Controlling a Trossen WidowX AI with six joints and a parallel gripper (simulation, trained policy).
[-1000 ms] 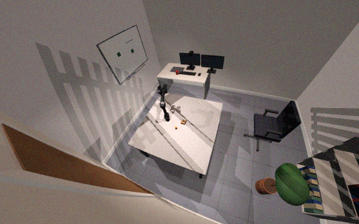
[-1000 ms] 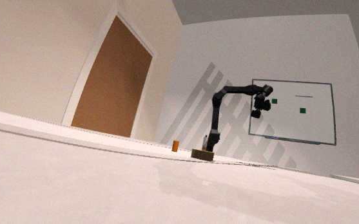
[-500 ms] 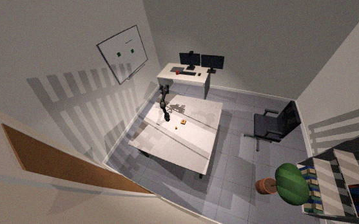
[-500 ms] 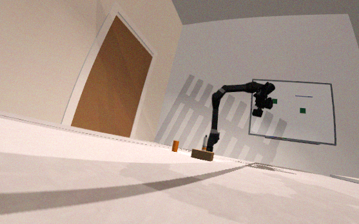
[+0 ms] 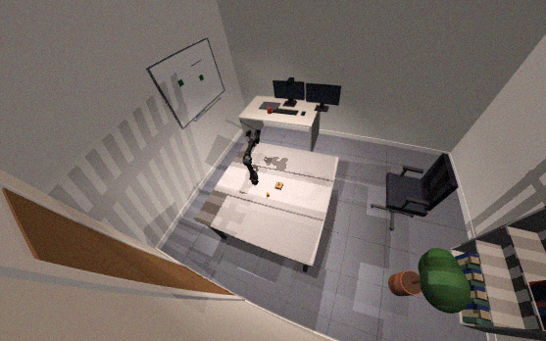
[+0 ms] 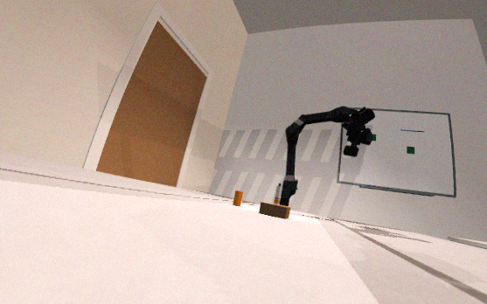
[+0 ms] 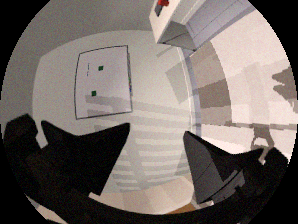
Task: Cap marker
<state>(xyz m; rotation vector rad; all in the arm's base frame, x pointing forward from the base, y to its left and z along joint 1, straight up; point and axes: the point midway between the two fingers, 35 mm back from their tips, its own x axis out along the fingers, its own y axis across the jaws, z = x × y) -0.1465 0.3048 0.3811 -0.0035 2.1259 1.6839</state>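
Right now the orange cap is 43 cm to the right of my gripper tip, 40 cm ahead of it and 34 cm below it. Round my gripper tip: brown holder block: 47 cm ahead, 35 cm below, 28 cm to the right.
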